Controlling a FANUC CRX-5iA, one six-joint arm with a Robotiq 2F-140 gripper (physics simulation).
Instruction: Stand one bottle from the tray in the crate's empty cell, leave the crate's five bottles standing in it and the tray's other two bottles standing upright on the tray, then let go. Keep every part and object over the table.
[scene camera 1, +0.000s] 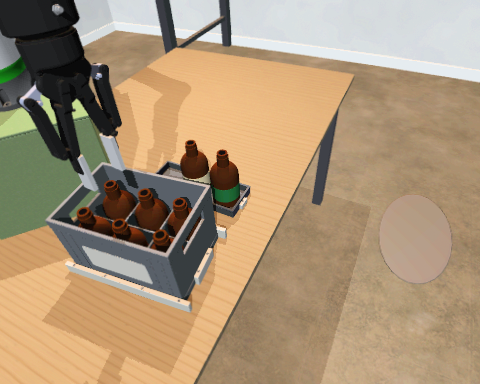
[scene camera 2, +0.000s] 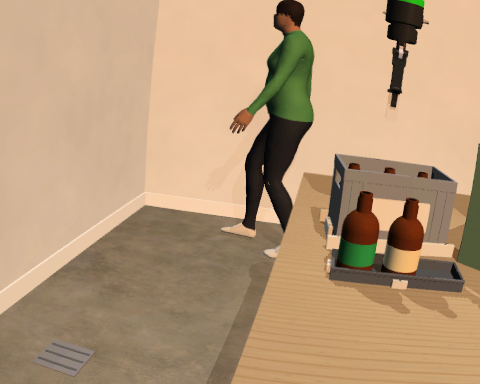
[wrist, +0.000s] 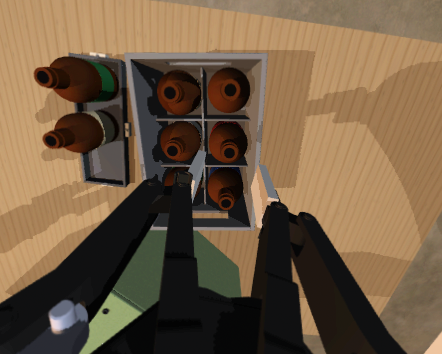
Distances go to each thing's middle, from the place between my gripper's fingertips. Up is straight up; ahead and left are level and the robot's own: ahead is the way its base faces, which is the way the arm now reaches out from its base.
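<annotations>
With the red-label bottle (wrist: 228, 143) as my reference, I find my gripper 200 mm above it, 10 mm to the left of it and 10 mm past it.
</annotations>
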